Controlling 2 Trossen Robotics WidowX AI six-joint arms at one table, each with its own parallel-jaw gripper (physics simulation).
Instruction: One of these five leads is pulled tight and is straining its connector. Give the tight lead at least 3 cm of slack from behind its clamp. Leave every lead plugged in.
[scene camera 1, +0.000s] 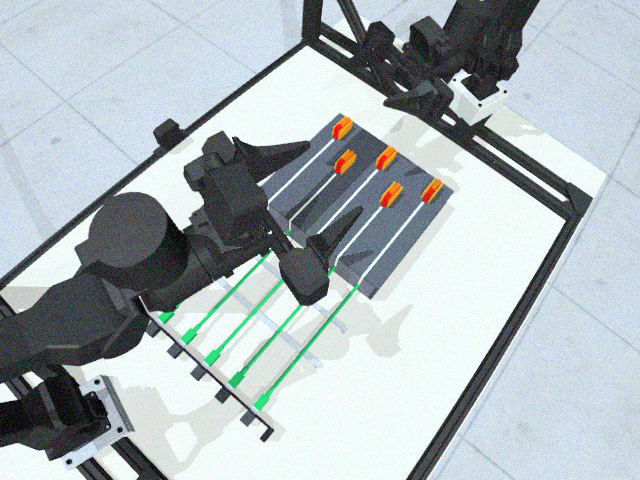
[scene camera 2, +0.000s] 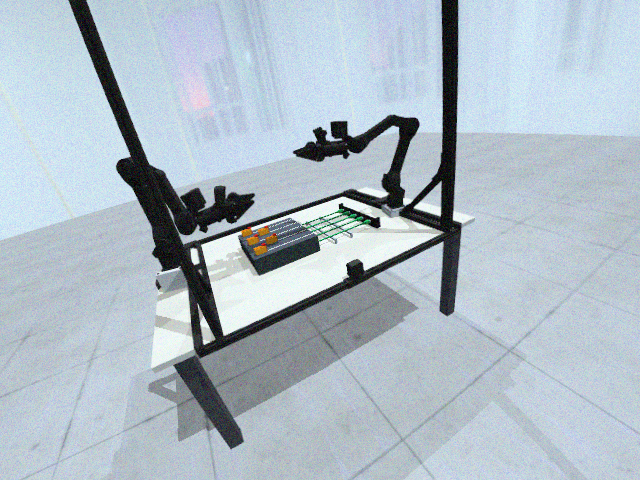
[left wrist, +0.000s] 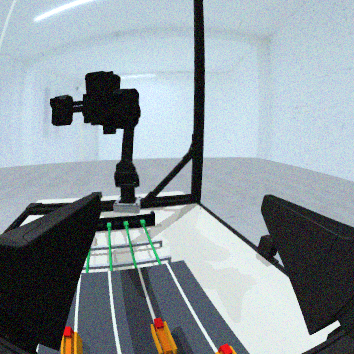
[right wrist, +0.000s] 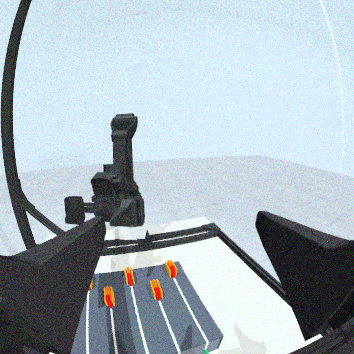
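Pixels of known places: left gripper, fingertip midpoint: (scene camera 1: 365, 82) (scene camera 2: 254, 197) (left wrist: 184, 203); right gripper, fingertip midpoint: (scene camera 1: 334, 175) (scene camera 2: 294, 153) (left wrist: 73, 97) (right wrist: 182, 222); left arm's base, origin of the base link: (scene camera 1: 479, 86) (scene camera 2: 172, 265); right arm's base, origin of the base link: (scene camera 1: 83, 420) (scene camera 2: 395, 205) (left wrist: 127, 199).
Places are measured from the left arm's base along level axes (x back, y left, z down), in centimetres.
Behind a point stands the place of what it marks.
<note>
Five straight leads run from orange-red clamps (scene camera 1: 432, 191) {x -28.9, y 15.3, z -2.0 cm} (scene camera 2: 260, 249) {x -33.6, y -6.4, z -0.8 cm} (left wrist: 163, 337) {x -37.5, y 1.1, z -1.4 cm} (right wrist: 156, 290) {x -36.8, y 11.7, z -2.0 cm} on a dark grey block (scene camera 1: 400, 248) {x -39.4, y 20.2, z 1.0 cm} (scene camera 2: 289, 258) (left wrist: 187, 282) {x -48.8, y -2.7, z 1.0 cm} (right wrist: 196, 306) {x -39.3, y 19.8, z 1.0 cm}. They are white over the block, then green up to green connectors (scene camera 1: 261, 401) {x -72.1, y 27.9, z 4.7 cm} (left wrist: 142, 222) {x -77.3, y 7.7, z 4.6 cm} at a black bracket. I cannot tell which lead is tight. My right gripper (scene camera 1: 334, 175) {x -54.2, y 15.6, z -27.6 cm} (scene camera 2: 295, 151) {x -54.2, y 15.6, z -27.6 cm} (right wrist: 182, 222) {x -54.2, y 15.6, z -27.6 cm} is open and empty, high above the block, hiding parts of the leads. My left gripper (scene camera 1: 369, 84) {x -36.0, y -0.1, z -17.8 cm} (scene camera 2: 253, 196) {x -36.0, y -0.1, z -17.8 cm} (left wrist: 184, 203) {x -36.0, y -0.1, z -17.8 cm} is open and empty, raised beyond the block's clamp end.
The black bracket (scene camera 1: 269, 431) {x -73.3, y 32.3, z 3.2 cm} (scene camera 2: 376, 222) {x -81.4, y 4.5, z 5.0 cm} stands on the white table (scene camera 1: 465, 289) {x -30.8, y 32.2, z 7.6 cm} (scene camera 2: 289, 299) {x -40.1, y -27.5, z 7.6 cm}. Two pale rails (scene camera 1: 343, 328) {x -54.7, y 25.5, z 5.5 cm} (left wrist: 161, 244) {x -69.0, y 1.8, z 7.0 cm} lie under the green leads. A black frame edges the table, with uprights. A small black box (scene camera 1: 168, 133) {x -62.0, y -23.9, z 2.8 cm} (scene camera 2: 355, 269) {x -61.6, y -26.5, z 3.9 cm} sits on one edge.
</note>
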